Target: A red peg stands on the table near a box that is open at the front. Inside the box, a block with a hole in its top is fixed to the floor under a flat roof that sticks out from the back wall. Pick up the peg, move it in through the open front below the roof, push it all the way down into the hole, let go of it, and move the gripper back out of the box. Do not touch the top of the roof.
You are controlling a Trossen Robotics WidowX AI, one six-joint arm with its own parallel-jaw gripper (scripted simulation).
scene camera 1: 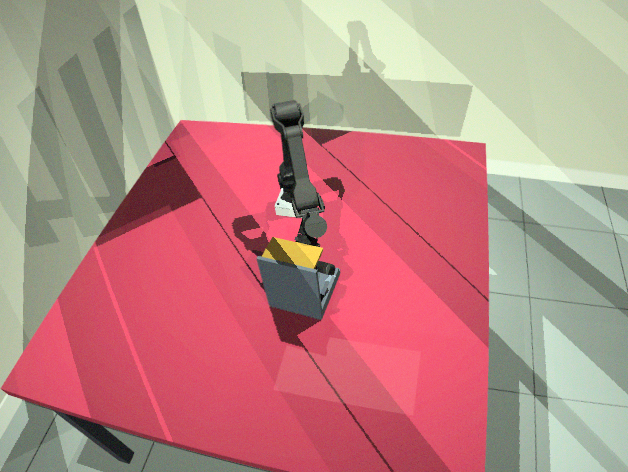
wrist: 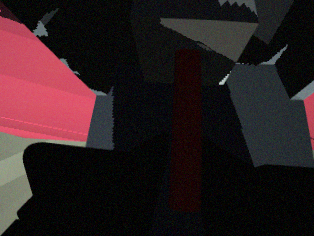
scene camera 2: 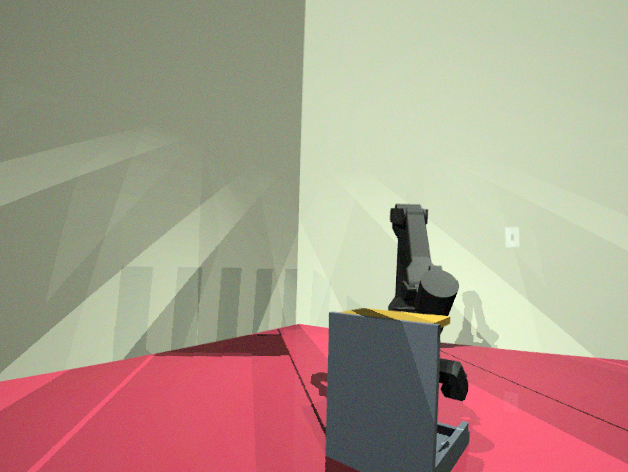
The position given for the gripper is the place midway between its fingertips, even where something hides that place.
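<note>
A back wall (scene camera 2: 383,374) is visible, and the wrist view has the wall (wrist: 252,116) too. Scene camera 2 also contains a yellow roof (scene camera 2: 415,317). The gripper (wrist: 180,139) is in sight.
</note>
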